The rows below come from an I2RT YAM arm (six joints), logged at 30 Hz.
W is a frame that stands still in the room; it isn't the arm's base.
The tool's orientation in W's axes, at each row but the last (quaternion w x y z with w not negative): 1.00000, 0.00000, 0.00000, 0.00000; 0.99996, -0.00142, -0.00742, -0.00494; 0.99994, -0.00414, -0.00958, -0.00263; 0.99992, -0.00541, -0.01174, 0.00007; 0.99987, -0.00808, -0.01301, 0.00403; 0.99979, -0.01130, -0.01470, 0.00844
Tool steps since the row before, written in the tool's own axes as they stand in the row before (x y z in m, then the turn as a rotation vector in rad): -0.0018, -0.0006, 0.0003, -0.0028, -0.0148, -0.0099; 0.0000, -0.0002, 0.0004, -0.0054, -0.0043, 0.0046; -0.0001, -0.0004, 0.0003, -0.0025, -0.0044, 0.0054; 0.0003, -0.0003, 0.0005, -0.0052, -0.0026, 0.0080; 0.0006, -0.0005, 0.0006, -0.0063, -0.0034, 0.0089; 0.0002, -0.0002, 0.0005, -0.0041, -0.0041, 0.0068
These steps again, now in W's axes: -0.0018, -0.0006, 0.0003, -0.0028, -0.0148, -0.0099; 0.0000, -0.0002, 0.0004, -0.0055, -0.0042, 0.0045; -0.0001, -0.0004, 0.0003, -0.0026, -0.0043, 0.0054; 0.0003, -0.0003, 0.0005, -0.0054, -0.0025, 0.0079; 0.0006, -0.0005, 0.0006, -0.0065, -0.0033, 0.0088; 0.0002, -0.0002, 0.0005, -0.0042, -0.0040, 0.0068
